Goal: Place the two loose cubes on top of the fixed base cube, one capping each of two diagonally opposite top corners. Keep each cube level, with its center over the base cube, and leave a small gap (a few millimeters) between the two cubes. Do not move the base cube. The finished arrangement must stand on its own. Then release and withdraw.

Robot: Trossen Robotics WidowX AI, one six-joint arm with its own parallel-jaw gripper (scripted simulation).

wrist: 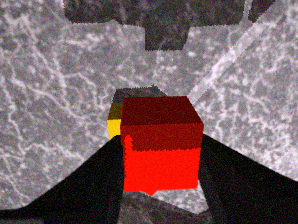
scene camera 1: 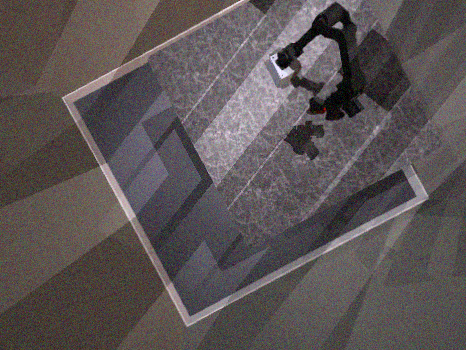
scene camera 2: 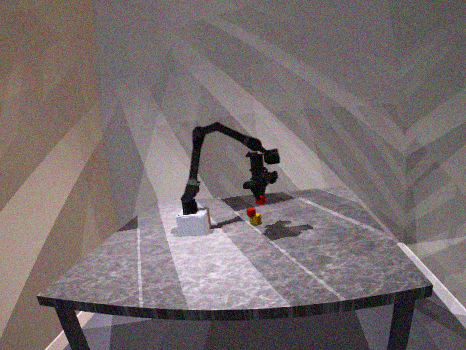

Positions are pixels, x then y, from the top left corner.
gripper: holds a red cube (wrist: 161,137)
